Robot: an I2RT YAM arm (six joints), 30 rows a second.
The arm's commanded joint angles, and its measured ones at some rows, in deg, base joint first. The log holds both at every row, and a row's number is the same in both.
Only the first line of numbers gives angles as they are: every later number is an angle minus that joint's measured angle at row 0.
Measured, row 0:
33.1 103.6 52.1 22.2 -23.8 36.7
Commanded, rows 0 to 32:
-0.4 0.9 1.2 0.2 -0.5 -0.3
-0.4 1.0 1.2 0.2 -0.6 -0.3
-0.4 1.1 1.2 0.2 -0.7 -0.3
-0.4 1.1 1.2 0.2 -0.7 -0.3
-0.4 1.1 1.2 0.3 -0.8 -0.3
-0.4 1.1 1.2 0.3 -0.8 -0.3
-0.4 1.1 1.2 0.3 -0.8 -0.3
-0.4 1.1 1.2 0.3 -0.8 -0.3
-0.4 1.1 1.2 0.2 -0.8 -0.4
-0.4 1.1 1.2 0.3 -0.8 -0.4
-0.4 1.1 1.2 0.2 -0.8 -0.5
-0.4 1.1 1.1 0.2 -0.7 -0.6
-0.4 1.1 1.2 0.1 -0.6 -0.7
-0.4 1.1 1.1 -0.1 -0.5 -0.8
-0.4 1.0 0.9 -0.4 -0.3 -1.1
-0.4 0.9 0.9 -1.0 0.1 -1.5
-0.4 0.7 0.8 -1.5 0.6 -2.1
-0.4 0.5 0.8 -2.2 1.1 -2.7
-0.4 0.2 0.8 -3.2 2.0 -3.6
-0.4 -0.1 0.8 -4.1 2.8 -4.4
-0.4 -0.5 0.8 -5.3 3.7 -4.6
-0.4 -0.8 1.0 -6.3 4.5 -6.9
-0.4 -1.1 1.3 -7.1 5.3 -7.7
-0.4 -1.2 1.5 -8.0 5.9 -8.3
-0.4 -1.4 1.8 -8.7 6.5 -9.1
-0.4 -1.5 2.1 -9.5 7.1 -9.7
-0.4 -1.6 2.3 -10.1 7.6 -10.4
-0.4 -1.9 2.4 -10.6 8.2 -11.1
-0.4 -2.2 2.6 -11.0 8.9 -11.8
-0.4 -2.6 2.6 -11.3 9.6 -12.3
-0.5 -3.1 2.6 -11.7 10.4 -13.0
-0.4 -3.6 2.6 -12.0 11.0 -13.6
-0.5 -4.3 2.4 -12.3 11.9 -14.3
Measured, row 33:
0.0 -1.3 1.6 -10.1 7.9 -10.8
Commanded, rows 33 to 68:
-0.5 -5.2 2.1 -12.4 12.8 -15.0
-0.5 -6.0 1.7 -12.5 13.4 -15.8
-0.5 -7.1 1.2 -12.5 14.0 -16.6
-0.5 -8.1 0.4 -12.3 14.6 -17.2
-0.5 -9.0 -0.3 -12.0 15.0 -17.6
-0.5 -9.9 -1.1 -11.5 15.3 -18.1
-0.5 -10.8 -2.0 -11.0 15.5 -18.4
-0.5 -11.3 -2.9 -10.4 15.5 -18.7
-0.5 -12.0 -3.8 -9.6 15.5 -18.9
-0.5 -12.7 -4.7 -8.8 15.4 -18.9
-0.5 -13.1 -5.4 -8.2 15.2 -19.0
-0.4 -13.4 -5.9 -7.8 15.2 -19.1
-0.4 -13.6 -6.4 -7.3 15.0 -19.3
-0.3 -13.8 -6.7 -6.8 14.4 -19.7
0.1 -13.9 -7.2 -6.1 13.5 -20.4
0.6 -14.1 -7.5 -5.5 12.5 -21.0
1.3 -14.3 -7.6 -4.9 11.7 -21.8
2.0 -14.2 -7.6 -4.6 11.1 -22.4
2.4 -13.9 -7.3 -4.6 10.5 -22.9
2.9 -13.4 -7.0 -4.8 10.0 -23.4
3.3 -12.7 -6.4 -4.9 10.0 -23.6
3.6 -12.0 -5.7 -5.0 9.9 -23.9
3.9 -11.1 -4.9 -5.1 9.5 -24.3
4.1 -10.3 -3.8 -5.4 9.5 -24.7
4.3 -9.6 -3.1 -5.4 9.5 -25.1
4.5 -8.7 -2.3 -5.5 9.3 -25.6
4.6 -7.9 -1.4 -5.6 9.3 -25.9
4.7 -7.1 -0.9 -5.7 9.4 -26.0
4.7 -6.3 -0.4 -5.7 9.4 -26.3
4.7 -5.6 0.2 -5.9 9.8 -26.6
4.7 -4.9 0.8 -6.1 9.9 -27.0
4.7 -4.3 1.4 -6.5 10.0 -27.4
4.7 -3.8 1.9 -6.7 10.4 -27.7
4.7 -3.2 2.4 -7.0 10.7 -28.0
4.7 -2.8 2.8 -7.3 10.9 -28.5
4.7 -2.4 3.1 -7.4 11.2 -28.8
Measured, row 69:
4.5 -3.8 1.7 -6.6 10.2 -26.9
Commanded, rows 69 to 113:
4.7 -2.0 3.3 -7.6 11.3 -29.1
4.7 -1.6 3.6 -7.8 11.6 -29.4
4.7 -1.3 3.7 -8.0 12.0 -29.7
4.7 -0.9 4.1 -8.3 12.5 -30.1
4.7 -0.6 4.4 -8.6 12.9 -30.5
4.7 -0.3 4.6 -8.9 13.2 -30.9
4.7 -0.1 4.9 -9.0 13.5 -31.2
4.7 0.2 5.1 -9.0 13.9 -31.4
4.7 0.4 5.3 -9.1 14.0 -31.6
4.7 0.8 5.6 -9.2 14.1 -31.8
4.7 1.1 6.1 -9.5 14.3 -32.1
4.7 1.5 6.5 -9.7 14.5 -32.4
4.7 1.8 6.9 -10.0 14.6 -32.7
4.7 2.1 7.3 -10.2 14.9 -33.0
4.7 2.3 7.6 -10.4 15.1 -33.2
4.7 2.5 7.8 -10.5 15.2 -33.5
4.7 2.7 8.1 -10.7 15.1 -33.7
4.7 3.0 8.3 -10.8 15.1 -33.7
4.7 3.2 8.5 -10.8 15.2 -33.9
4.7 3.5 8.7 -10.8 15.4 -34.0
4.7 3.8 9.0 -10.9 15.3 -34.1
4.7 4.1 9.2 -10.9 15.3 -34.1
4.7 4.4 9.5 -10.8 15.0 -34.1
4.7 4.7 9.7 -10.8 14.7 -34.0
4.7 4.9 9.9 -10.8 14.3 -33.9
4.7 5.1 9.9 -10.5 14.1 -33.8
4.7 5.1 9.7 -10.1 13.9 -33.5
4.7 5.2 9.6 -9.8 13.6 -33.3
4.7 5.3 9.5 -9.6 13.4 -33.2
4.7 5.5 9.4 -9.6 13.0 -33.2
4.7 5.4 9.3 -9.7 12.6 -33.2
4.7 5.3 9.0 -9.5 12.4 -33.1
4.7 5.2 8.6 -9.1 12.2 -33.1
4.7 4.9 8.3 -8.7 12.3 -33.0
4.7 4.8 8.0 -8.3 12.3 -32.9
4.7 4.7 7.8 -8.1 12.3 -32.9
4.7 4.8 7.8 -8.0 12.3 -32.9
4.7 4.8 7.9 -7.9 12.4 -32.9
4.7 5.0 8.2 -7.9 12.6 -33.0
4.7 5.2 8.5 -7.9 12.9 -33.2
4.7 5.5 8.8 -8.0 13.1 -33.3
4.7 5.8 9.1 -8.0 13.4 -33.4
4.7 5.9 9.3 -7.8 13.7 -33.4
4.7 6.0 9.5 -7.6 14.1 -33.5
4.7 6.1 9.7 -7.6 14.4 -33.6
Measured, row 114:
4.5 4.8 8.4 -8.8 13.2 -33.3
